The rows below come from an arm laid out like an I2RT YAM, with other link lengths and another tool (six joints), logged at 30 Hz.
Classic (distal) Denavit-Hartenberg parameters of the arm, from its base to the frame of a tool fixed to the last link. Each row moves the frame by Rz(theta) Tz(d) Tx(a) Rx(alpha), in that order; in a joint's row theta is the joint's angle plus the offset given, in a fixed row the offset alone. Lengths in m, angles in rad.
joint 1: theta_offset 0, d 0.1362, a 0.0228, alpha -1.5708
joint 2: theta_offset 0, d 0, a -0.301, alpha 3.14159
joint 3: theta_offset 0.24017, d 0, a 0.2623, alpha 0
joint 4: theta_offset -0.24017, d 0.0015, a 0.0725, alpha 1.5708
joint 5: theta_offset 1.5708, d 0.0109, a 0, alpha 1.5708
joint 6: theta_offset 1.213, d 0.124, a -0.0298, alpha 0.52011
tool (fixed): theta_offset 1.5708, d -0.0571, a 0, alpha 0
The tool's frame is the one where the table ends.
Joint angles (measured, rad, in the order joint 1, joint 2, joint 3, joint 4, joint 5, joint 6), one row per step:
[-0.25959 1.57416 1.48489 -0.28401 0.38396 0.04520]
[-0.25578 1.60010 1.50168 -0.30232 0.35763 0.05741]
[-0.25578 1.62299 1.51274 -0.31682 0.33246 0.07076]
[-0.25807 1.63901 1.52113 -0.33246 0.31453 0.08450]
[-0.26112 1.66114 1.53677 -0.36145 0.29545 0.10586]
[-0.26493 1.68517 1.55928 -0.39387 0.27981 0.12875]
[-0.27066 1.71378 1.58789 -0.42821 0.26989 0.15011]
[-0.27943 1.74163 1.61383 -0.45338 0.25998 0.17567]
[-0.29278 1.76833 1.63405 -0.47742 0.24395 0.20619]
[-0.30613 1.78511 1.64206 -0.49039 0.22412 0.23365]
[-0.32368 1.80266 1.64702 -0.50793 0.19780 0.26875]
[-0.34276 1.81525 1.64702 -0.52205 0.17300 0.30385]
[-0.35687 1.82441 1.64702 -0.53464 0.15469 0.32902]
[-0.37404 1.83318 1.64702 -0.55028 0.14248 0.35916]
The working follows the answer.
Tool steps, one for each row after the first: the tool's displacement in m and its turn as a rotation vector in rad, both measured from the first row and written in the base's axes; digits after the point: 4 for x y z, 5 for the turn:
[0.0074 0.0018 -0.0060 0.02567 0.01705 0.02390]
[0.0135 0.0021 -0.0127 0.05214 0.03260 0.04191]
[0.0171 0.0013 -0.0177 0.07586 0.04567 0.05036]
[0.0216 -0.0002 -0.0242 0.10964 0.06622 0.05511]
[0.0264 -0.0024 -0.0292 0.14317 0.08481 0.05446]
[0.0320 -0.0064 -0.0343 0.17356 0.10495 0.04649]
[0.0374 -0.0119 -0.0389 0.20522 0.11557 0.03340]
[0.0417 -0.0192 -0.0451 0.24492 0.12577 0.01774]
[0.0438 -0.0256 -0.0503 0.28205 0.12880 0.00669]
[0.0449 -0.0335 -0.0575 0.33132 0.13453 -0.00855]
[0.0443 -0.0421 -0.0639 0.37939 0.13653 -0.02744]
[0.0435 -0.0483 -0.0689 0.41536 0.14005 -0.04216]
[0.0416 -0.0564 -0.0740 0.45267 0.14284 -0.06870]

Tool pose at each row, in the base's axes (x y z in m, rotation vector in rad; rounded; the steps above come from the unrounded poses):
[0.4173 -0.1066 0.4282 1.45596 0.79364 -0.09280]
[0.4247 -0.1048 0.4222 1.47123 0.82859 -0.07721]
[0.4308 -0.1045 0.4156 1.48942 0.85827 -0.06454]
[0.4345 -0.1053 0.4105 1.50882 0.87866 -0.05837]
[0.4390 -0.1067 0.4040 1.53959 0.90410 -0.05656]
[0.4438 -0.1090 0.3990 1.57235 0.92401 -0.05752]
[0.4493 -0.1129 0.3939 1.60537 0.93939 -0.06664]
[0.4548 -0.1185 0.3893 1.64146 0.94318 -0.07215]
[0.4591 -0.1257 0.3831 1.68630 0.94566 -0.07613]
[0.4611 -0.1321 0.3779 1.72643 0.94498 -0.07202]
[0.4622 -0.1401 0.3707 1.78004 0.94473 -0.06825]
[0.4616 -0.1486 0.3643 1.83393 0.93794 -0.06493]
[0.4608 -0.1548 0.3593 1.87460 0.93382 -0.06443]
[0.4590 -0.1630 0.3542 1.92153 0.91971 -0.07237]

